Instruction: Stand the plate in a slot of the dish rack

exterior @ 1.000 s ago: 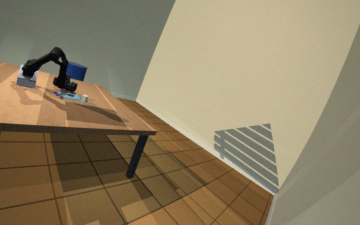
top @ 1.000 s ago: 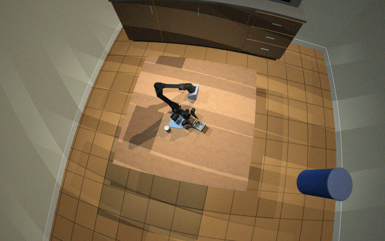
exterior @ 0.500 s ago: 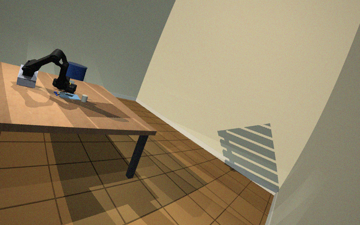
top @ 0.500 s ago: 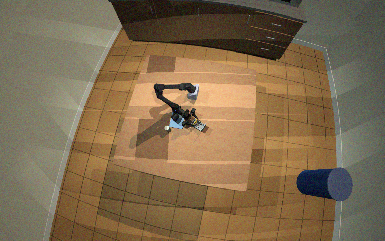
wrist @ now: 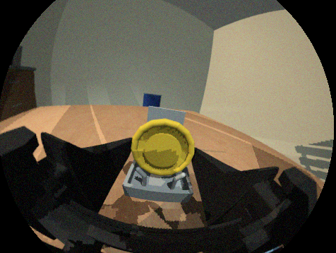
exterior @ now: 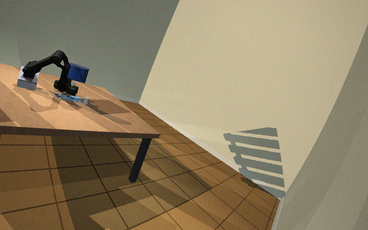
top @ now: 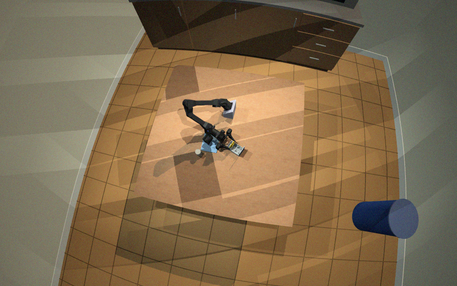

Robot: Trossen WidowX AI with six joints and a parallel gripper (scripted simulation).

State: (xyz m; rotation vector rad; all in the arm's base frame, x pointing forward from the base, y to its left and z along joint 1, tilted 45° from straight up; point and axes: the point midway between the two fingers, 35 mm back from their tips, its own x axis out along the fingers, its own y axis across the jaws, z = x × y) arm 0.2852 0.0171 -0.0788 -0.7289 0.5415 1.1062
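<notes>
Now: gripper tip 1 cm to the left of the yellow plate and 1 cm above it. Round my gripper tip: grey dish rack: 3 cm below, 2 cm to the left, 1 cm ahead; white cup: 25 cm to the right, 11 cm ahead, 3 cm below; blue spoon: 19 cm to the right, 9 cm behind, 5 cm below.
</notes>
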